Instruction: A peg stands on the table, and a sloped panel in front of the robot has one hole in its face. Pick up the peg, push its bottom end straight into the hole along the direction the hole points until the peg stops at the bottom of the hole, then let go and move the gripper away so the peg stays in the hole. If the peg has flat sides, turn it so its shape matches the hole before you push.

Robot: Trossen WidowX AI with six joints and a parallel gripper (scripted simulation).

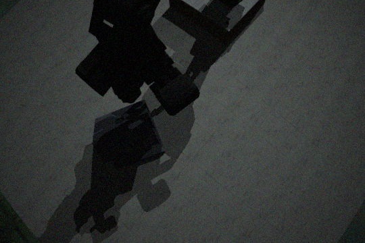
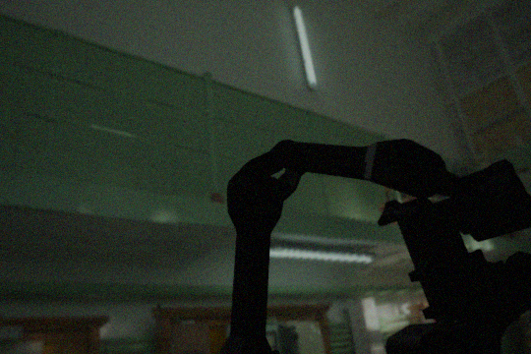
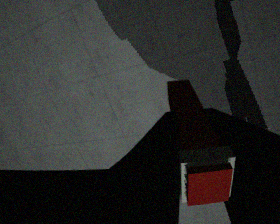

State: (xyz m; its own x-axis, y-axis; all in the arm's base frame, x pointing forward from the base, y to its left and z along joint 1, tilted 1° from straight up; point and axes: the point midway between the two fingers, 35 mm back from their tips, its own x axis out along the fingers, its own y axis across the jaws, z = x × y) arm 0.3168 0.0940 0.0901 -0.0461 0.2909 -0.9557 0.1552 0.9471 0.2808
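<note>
The sloped dark panel is 13 cm ahead of my gripper tip, 2 cm to the right of it and 6 cm below it. The rest, counted from my gripper tip: red peg 2 cm above.
</note>
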